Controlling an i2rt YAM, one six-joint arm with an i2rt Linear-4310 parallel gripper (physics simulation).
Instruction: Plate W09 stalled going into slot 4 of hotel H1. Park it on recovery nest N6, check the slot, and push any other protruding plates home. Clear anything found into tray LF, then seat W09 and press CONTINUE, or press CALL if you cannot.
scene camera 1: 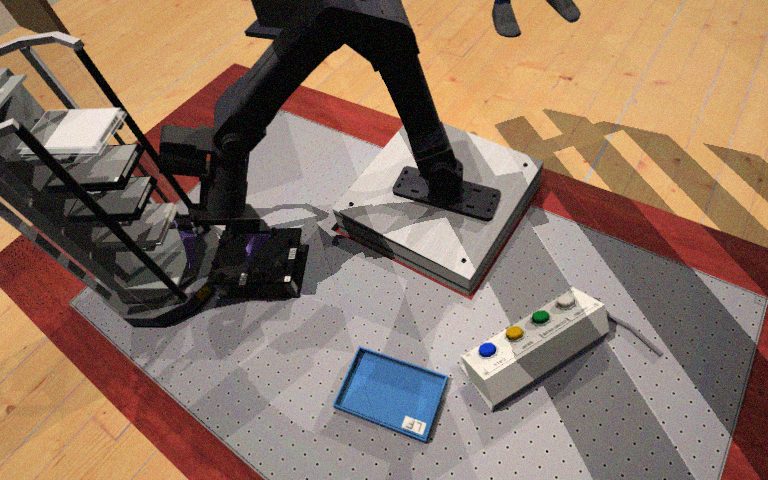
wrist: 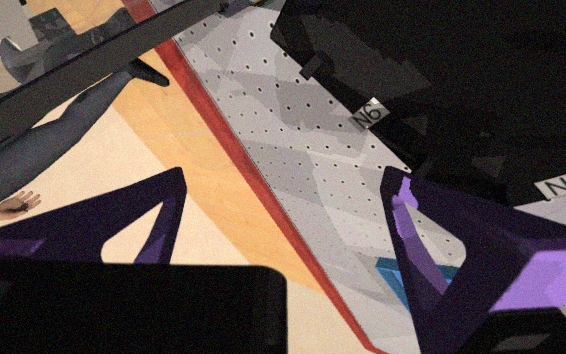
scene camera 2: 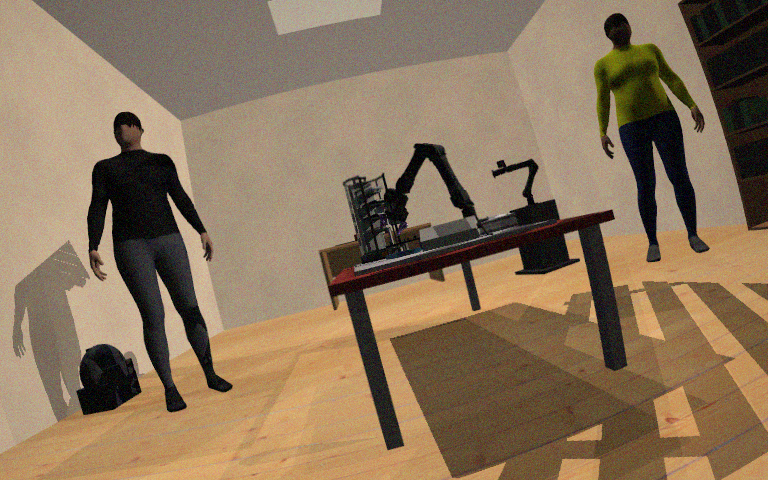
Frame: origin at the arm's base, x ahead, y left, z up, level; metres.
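Seen in the pictures: gripper, between the fingertips: [scene camera 1: 219,264] [wrist: 283,177] [scene camera 2: 388,232]; arm's base, origin of its link: [scene camera 1: 445,194].
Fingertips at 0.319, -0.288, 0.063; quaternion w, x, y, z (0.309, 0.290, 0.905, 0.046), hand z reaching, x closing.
Observation:
Pixels of each thing's top centre, then the offset from my fingertips to it, as dx, dy, dz. "pt": a spot on its surface instead.
- Hotel H1, a spot on its surface: [scene camera 1: 62,38] pt -0.099, -0.180, +0.341
- white plate, centre of its top: [scene camera 1: 67,126] -0.011, -0.143, +0.264
- black nest block, centre of its top: [wrist: 458,85] [scene camera 1: 251,249] [scene camera 2: 403,238] -0.067, +0.000, -0.046
- N6 label, a spot on its surface: [wrist: 370,114] pt -0.016, +0.011, -0.062
- Blue tray LF, centre of its top: [wrist: 432,306] [scene camera 1: 390,390] [scene camera 2: 402,251] +0.058, +0.333, -0.105
- button box, centre of its top: [scene camera 1: 539,332] [scene camera 2: 447,222] -0.088, +0.520, -0.038
- blue CALL button, centre of its top: [scene camera 1: 488,348] -0.041, +0.457, -0.048
- green button, centre of its top: [scene camera 1: 541,315] -0.121, +0.517, -0.048
- grey cable, a spot on its surface: [scene camera 1: 642,335] pt -0.177, +0.675, -0.116
Hotel H1 [scene camera 1: 62,38] stands at the left in scene view 1, with a white plate [scene camera 1: 84,130] high up and darker plates below; I cannot tell which is W09, and slot 4 is not readable. My gripper [scene camera 1: 219,243] [wrist: 283,177] is open and empty, above the black nest block [scene camera 1: 263,266] beside the hotel. In the wrist view the N6 label [wrist: 370,114] is on a black edge beyond the right finger. Blue tray LF [scene camera 1: 390,384] [wrist: 392,282] looks empty. The button box [scene camera 1: 538,362] has a blue CALL button [scene camera 1: 487,349] and a green button [scene camera 1: 540,316].
The arm's pale base block [scene camera 1: 368,220] stands right of the nests. A grey cable [scene camera 1: 642,335] leaves the button box. The table's red edge [scene camera 1: 651,223] [wrist: 235,150] borders the perforated mat. Two people [scene camera 2: 141,198] [scene camera 2: 640,84] stand beyond the table.

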